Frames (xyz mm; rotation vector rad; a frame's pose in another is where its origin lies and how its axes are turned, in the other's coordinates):
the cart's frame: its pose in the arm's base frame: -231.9 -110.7 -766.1 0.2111 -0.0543 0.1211
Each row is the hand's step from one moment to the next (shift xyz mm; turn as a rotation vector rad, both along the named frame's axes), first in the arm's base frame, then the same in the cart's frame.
Working: the arm's base frame: its pose in the cart's frame: 293.4 235.9 715.0 -0.2111 0.0543 -0.1211

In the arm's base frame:
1: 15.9 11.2 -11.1 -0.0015 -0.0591 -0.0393
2: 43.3 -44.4 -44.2 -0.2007 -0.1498 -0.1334
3: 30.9 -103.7 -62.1 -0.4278 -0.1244 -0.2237
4: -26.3 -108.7 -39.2 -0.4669 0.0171 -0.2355
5: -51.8 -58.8 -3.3 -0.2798 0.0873 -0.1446
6: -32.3 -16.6 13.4 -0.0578 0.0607 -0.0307
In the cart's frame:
1: 16.3 6.6 -13.9 -0.0108 -0.0653 -0.0258
2: 34.9 -57.6 -35.5 -0.2249 -0.1476 -0.0902
3: 14.7 -117.3 -39.9 -0.4531 -0.1130 -0.1745
4: -41.1 -110.3 -14.1 -0.4765 0.0268 -0.2144
5: -58.3 -51.2 11.4 -0.2770 0.0901 -0.1482
6: -33.0 -9.3 17.9 -0.0524 0.0599 -0.0405

